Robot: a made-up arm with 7 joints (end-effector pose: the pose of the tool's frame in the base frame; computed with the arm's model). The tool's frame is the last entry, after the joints.
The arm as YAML. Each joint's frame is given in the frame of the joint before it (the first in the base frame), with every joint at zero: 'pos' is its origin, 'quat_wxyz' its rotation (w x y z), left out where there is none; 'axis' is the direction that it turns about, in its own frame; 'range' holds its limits. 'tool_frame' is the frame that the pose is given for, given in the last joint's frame.
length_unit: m
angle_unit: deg
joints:
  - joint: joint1
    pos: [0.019, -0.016, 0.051]
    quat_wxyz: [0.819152, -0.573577, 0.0, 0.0]
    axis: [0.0, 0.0, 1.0]
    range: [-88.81, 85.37]
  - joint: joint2
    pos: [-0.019, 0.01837, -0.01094]
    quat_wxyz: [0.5, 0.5, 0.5, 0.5]
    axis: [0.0, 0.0, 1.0]
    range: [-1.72, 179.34]
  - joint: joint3
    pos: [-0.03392, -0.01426, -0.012]
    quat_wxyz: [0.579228, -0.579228, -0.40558, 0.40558]
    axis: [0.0, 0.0, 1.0]
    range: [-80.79, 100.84]
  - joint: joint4
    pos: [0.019, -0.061, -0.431]
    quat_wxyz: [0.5, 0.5, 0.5, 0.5]
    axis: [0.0, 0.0, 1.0]
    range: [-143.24, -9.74]
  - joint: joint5
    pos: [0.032, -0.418, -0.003]
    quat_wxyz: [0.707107, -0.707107, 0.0, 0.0]
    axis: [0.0, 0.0, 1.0]
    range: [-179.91, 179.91]
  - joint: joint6
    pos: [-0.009, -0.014, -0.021]
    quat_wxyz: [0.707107, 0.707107, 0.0, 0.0]
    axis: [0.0, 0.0, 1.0]
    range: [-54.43, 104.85]
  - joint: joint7
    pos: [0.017, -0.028, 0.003]
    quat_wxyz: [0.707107, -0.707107, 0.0, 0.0]
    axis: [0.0, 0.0, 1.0]
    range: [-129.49, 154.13]
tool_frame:
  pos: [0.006, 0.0, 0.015]
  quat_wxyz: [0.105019, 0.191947, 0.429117, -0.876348]
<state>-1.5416 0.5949 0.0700 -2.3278 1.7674 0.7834 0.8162</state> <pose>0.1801 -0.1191 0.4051 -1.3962 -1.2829 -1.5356</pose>
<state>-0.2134 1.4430 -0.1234 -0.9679 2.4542 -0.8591 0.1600</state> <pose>0.4808 0.6391 -0.0445 -2.7743 -0.3374 2.5110</pose>
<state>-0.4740 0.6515 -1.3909 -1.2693 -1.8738 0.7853 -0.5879</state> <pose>0.3980 -0.1157 -0.5896 2.7312 1.0930 -0.2084</pose>
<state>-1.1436 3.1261 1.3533 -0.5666 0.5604 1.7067 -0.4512</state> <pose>-0.7015 -0.0708 0.3695 -3.1204 -1.1303 -2.9188</pose>
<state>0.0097 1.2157 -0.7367 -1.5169 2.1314 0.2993 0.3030</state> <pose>0.3507 0.2884 -0.4790 -1.6835 0.3312 0.6537</pose>
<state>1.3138 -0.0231 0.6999 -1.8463 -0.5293 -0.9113 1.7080</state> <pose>-0.2904 0.3007 -0.2993 -1.6217 -0.7102 1.0387</pose>
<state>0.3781 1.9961 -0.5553 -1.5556 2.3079 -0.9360 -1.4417</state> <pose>0.3035 0.5715 -0.1711 0.6808 -0.2279 -0.5836</pose>
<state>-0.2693 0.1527 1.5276 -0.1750 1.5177 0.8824 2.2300</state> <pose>0.2143 0.1681 -0.7714 0.1641 -0.0661 -0.9910</pose>
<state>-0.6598 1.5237 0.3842 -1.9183 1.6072 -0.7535 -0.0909</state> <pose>0.3433 0.1914 0.4449 1.9368 -0.2708 2.8300</pose>
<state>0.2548 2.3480 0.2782 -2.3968 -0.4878 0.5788 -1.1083</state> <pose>0.3691 -0.0010 0.1084 -2.9417 0.8438 0.4399</pose>
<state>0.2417 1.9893 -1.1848 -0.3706 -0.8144 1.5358 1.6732</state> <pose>0.0458 0.7994 0.1744 2.1773 0.2450 -0.1555</pose>
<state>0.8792 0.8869 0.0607 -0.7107 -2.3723 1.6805 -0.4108</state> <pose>-0.2962 0.5397 -0.4208 -2.9398 0.2044 1.2783</pose>
